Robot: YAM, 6 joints.
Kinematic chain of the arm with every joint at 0, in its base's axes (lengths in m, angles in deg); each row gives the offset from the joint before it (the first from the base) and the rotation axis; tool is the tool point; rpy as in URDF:
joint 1: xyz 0 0 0.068 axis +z
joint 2: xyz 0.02 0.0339 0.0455 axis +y
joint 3: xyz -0.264 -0.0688 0 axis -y
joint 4: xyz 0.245 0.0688 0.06 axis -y
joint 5: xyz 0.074 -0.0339 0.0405 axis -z
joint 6: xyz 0.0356 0 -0.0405 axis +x
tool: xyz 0 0 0 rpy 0 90 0
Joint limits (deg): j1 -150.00..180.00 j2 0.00..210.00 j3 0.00..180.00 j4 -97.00..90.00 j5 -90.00..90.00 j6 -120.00..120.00
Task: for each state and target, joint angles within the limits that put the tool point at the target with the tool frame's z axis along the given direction. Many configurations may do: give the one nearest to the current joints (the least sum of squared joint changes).
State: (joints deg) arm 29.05 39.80 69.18 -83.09 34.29 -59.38
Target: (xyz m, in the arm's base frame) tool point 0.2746 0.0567 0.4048 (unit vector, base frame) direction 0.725 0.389 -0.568
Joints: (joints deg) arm 9.77 76.90 85.99 -45.13 -15.09 -59.38
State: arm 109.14 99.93 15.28 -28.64 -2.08 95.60
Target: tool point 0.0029 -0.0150 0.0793 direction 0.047 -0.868 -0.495
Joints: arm 85.58 88.90 0.11 -61.34 6.53 95.60
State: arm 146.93 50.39 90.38 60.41 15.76 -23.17
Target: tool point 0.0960 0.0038 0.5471 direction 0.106 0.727 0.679
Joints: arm 166.54 25.17 73.79 35.82 47.00 -23.17
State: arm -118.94 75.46 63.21 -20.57 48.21 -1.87
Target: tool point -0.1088 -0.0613 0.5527 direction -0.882 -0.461 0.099
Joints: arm -149.89 56.39 98.37 -36.30 2.50 -1.87
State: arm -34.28 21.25 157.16 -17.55 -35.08 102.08
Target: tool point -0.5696 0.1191 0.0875 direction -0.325 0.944 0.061
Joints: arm -8.71 2.45 179.91 -4.95 -62.09 102.08
